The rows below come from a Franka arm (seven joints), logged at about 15 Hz.
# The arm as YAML. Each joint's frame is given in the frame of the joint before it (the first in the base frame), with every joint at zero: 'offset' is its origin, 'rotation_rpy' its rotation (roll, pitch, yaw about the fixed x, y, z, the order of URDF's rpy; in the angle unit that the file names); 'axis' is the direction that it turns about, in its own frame. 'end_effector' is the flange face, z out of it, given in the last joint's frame.
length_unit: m
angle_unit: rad
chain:
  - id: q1
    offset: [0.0, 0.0, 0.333]
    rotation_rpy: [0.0, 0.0, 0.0]
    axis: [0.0, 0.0, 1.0]
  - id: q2
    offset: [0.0, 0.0, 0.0]
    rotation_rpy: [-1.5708, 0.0, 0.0]
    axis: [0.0, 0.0, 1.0]
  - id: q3
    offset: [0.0, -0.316, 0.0]
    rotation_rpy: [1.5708, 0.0, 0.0]
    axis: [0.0, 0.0, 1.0]
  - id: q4
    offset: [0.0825, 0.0, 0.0]
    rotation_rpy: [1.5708, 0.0, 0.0]
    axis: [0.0, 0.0, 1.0]
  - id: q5
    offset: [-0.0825, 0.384, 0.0]
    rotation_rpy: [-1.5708, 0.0, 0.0]
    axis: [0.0, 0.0, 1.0]
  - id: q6
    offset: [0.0, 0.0, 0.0]
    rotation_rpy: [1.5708, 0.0, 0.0]
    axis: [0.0, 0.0, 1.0]
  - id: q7
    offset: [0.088, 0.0, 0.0]
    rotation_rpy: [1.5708, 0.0, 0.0]
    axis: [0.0, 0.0, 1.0]
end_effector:
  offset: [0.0, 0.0, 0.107]
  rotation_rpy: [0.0, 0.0, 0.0]
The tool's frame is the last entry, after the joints.
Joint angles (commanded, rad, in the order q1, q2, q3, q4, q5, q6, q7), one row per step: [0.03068, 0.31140, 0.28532, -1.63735, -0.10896, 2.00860, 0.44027]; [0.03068, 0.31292, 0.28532, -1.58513, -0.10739, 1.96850, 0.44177]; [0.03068, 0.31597, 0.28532, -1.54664, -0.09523, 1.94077, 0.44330]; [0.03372, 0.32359, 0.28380, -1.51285, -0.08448, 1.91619, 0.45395]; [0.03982, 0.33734, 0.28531, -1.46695, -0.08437, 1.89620, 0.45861]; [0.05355, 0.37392, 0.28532, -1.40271, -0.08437, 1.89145, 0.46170]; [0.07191, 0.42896, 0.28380, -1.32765, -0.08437, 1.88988, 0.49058]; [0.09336, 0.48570, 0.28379, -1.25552, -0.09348, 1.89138, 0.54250]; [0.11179, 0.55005, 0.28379, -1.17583, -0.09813, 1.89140, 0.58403]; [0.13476, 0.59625, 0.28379, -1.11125, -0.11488, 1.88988, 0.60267]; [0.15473, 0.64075, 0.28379, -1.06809, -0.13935, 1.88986, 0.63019]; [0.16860, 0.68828, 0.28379, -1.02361, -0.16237, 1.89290, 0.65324]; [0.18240, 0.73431, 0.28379, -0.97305, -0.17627, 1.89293, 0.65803]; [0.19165, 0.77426, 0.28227, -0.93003, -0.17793, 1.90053, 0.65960]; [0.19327, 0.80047, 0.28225, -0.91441, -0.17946, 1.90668, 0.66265]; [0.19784, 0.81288, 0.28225, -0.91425, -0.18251, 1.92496, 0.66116]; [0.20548, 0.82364, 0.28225, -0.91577, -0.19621, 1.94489, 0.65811]
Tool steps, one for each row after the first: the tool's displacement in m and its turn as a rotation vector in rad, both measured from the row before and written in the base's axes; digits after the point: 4 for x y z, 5 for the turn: [0.0045, -0.0010, 0.0204, 0.00366, -0.00982, -0.00715]; [0.0029, -0.0002, 0.0141, 0.01342, -0.00355, -0.00870]; [0.0027, 0.0009, 0.0091, 0.01218, 0.00242, -0.01477]; [0.0044, 0.0038, 0.0116, 0.00790, -0.01066, -0.00113]; [0.0101, 0.0080, 0.0069, 0.01688, -0.01959, 0.00445]; [0.0134, 0.0100, -0.0004, 0.02283, -0.01224, -0.01982]; [0.0123, 0.0123, -0.0035, 0.01824, -0.01095, -0.03730]; [0.0137, 0.0101, -0.0063, 0.02241, -0.00751, -0.03279]; [0.0078, 0.0125, -0.0018, 0.00407, -0.01649, -0.00293]; [0.0062, 0.0110, -0.0115, -0.00839, -0.00190, -0.01113]; [0.0079, 0.0069, -0.0132, -0.00684, -0.00320, -0.01374]; [0.0071, 0.0068, -0.0099, -0.00076, -0.00573, 0.00149]; [0.0069, 0.0041, -0.0087, 0.00969, -0.00736, -0.00156]; [0.0044, 0.0007, -0.0119, 0.00252, 0.00567, -0.00441]; [0.0016, 0.0040, -0.0075, 0.00201, -0.00608, 0.00596]; [0.0008, 0.0058, -0.0069, -0.00748, -0.01219, 0.01248]
